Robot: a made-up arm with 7 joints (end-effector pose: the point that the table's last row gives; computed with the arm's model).
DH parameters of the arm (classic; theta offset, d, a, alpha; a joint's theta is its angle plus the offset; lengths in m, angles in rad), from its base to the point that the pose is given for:
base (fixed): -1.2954 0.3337 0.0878 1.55
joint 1: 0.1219 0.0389 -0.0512 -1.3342
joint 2: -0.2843 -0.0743 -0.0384 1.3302
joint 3: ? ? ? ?
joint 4: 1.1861 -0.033 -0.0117 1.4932
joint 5: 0 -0.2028 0.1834 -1.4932
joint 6: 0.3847 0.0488 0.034 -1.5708
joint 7: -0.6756 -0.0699 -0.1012 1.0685
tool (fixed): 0.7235 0.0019 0 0
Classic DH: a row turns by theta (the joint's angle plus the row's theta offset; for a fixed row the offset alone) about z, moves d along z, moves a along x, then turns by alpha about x.
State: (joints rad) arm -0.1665 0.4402 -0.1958 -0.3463 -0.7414 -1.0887 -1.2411
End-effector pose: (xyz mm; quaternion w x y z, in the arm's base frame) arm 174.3 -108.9 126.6 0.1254 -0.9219 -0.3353 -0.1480
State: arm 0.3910 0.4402 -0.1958 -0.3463 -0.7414 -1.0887 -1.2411
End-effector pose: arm 202.3 -203.1 191.5 0.1478 0.9065 0.3762 0.1217
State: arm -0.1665 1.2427 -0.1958 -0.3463 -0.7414 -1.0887 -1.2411
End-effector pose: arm 186.3 29.8 143.1 0.0888 -0.7246 -0.6762 -0.0990
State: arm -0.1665 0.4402 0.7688 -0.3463 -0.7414 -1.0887 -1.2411
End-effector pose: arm 192.1 -137.8 332.7 0.3410 0.8381 0.3924 0.1654
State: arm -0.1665 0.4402 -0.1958 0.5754 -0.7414 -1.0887 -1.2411
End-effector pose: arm 105.1 -111.3 29.8 0.0989 -0.8668 -0.3841 0.3021
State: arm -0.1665 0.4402 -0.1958 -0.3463 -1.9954 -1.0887 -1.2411
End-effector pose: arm -7.7 -128.7 -15.0 0.4042 -0.8870 0.2092 -0.0777
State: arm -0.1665 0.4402 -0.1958 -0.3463 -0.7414 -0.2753 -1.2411
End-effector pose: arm 247.8 -127.8 124.4 0.3279 -0.7963 -0.4888 0.1397
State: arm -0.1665 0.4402 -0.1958 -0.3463 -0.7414 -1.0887 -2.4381
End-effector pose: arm 210.4 -86.3 232.3 0.3620 0.7665 0.5252 -0.0753
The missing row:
joint 3: 1.5136 -0.0108 -0.072 -1.5708
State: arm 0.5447 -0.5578 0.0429 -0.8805 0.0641 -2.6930 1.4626
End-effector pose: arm 333.2 -136.3 306.6 0.2370 -0.0279 -0.8151 -0.5279
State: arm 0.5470 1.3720 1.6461 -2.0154 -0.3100 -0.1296 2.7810
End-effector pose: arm -282.8 -173.1 196.0 0.5330 -0.6697 -0.2553 0.4497
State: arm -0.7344 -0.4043 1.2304 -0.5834 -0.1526 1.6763 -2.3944
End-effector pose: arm 284.7 -162.2 75.5 0.4950 -0.0491 -0.5620 0.6609
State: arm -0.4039 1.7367 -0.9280 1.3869 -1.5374 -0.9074 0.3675
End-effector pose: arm -69.1 -138.2 47.2 0.0323 -0.9195 -0.0303 0.3905
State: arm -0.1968 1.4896 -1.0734 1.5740 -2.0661 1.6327 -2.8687
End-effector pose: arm -80.3 -354.1 -37.9 0.7904 0.0181 -0.1965 0.5800
